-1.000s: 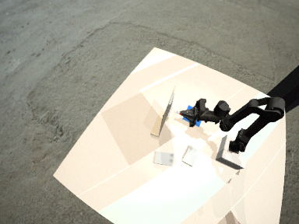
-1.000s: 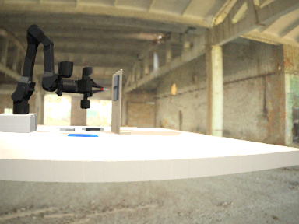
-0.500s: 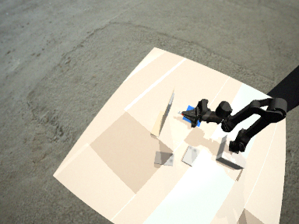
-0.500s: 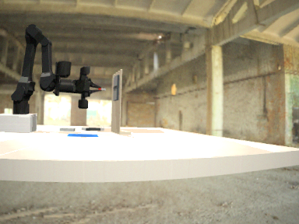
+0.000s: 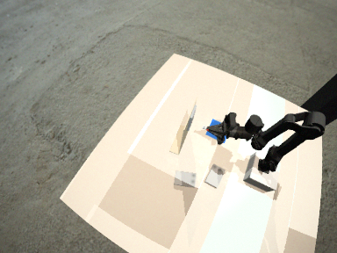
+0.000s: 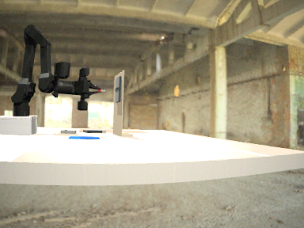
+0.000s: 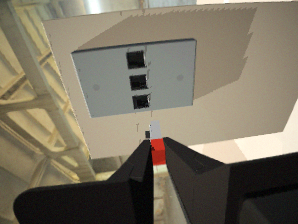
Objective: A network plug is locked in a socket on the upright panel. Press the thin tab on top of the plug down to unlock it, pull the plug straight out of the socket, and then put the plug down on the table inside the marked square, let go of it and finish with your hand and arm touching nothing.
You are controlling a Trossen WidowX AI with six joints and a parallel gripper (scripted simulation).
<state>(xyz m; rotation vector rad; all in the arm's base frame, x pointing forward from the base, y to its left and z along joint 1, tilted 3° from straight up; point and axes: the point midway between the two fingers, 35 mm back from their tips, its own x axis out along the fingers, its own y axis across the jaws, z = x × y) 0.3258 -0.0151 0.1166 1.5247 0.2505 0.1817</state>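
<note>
Right now the blue marked square is 20 cm below my gripper tip, 14 cm to the right of it and 8 cm behind it. The rest, counted from my gripper tip: panel: 9 cm ahead, 7 cm below, 1 cm to the right; then red network plug: right at my gripper tip.
</note>
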